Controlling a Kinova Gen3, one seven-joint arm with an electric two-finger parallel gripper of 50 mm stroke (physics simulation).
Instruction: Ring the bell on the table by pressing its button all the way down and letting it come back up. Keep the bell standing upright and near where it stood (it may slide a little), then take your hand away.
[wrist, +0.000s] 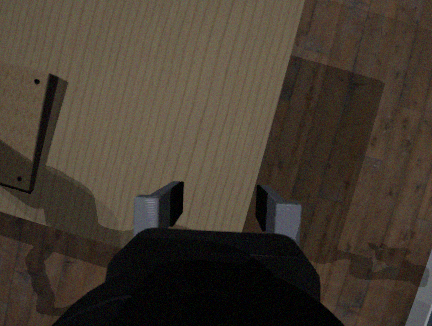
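The bell does not show in the wrist view. My gripper is open and empty, with its two grey, black-padded fingertips wide apart at the lower middle of the view. It hangs above the table, near a corner where the table's right edge and near edge come together. How high it is above the table top is hard to tell.
A light brown board with dark edges and small dark holes lies on the table at the left, partly cut off. Wooden floor shows beyond the table's right and near edges. Shadows fall across table and floor. A pale strip shows at the lower right.
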